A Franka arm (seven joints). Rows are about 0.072 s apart.
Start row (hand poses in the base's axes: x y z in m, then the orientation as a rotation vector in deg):
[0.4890 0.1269 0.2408 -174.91 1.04 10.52]
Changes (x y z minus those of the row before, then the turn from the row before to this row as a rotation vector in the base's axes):
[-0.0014 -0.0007 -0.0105 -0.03 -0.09 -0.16]
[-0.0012 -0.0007 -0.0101 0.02 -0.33 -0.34]
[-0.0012 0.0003 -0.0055 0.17 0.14 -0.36]
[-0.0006 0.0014 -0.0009 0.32 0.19 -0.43]
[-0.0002 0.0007 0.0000 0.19 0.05 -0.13]
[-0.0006 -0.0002 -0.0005 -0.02 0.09 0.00]
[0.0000 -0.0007 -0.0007 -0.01 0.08 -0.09]
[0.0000 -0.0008 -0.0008 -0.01 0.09 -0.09]
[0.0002 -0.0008 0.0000 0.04 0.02 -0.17]
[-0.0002 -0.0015 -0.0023 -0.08 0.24 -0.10]
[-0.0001 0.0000 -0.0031 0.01 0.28 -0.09]
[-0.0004 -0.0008 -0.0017 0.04 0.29 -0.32]
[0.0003 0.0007 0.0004 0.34 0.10 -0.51]
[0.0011 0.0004 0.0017 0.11 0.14 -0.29]
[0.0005 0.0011 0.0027 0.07 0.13 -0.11]
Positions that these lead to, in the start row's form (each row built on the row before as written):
[0.4876 0.1262 0.2303 -174.94 1.28 10.37]
[0.4864 0.1255 0.2202 -174.92 1.78 9.84]
[0.4852 0.1258 0.2147 -174.71 2.32 10.02]
[0.4846 0.1272 0.2138 -174.34 2.95 10.27]
[0.4844 0.1279 0.2138 -174.14 3.13 10.33]
[0.4838 0.1277 0.2133 -174.15 3.14 10.47]
[0.4838 0.1270 0.2126 -174.15 3.28 10.59]
[0.4838 0.1262 0.2118 -174.15 3.42 10.72]
[0.4840 0.1254 0.2118 -174.09 3.68 10.74]
[0.4838 0.1239 0.2095 -174.14 3.86 11.10]
[0.4837 0.1239 0.2064 -174.10 4.02 11.52]
[0.4833 0.1231 0.2047 -174.01 4.52 11.94]
[0.4836 0.1238 0.2051 -173.61 5.26 12.04]
[0.4847 0.1242 0.2068 -173.46 5.69 12.23]
[0.4852 0.1253 0.2095 -173.37 5.86 12.42]

